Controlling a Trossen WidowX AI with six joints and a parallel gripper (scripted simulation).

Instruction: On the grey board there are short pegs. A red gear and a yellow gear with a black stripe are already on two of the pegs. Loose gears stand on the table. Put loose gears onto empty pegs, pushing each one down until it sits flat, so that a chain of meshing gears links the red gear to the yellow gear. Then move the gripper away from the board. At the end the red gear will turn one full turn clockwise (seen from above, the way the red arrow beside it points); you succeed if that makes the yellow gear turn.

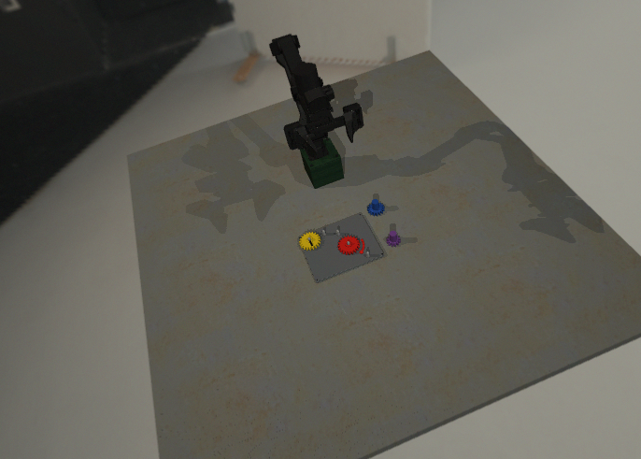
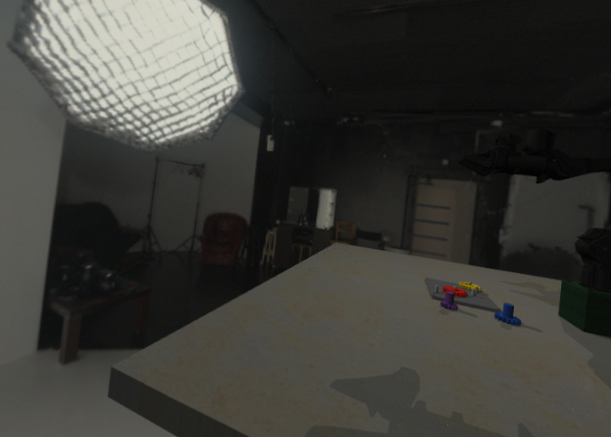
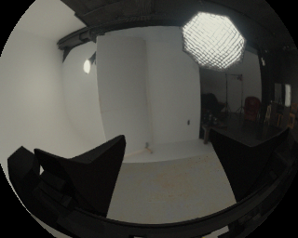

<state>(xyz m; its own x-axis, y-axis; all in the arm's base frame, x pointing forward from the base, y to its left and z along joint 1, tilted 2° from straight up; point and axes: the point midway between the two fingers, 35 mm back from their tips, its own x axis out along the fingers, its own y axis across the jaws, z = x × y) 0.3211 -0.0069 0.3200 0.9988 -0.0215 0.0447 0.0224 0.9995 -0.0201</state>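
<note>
My gripper tip is now 41 cm above the blue gear, 12 cm to the right of it and 12 cm past it. From my gripper tip the other things lie so: purple gear (41 cm below, 12 cm to the left, 1 cm ahead); red arrow (42 cm below, 3 cm to the left); red gear (41 cm below, 2 cm behind).
</note>
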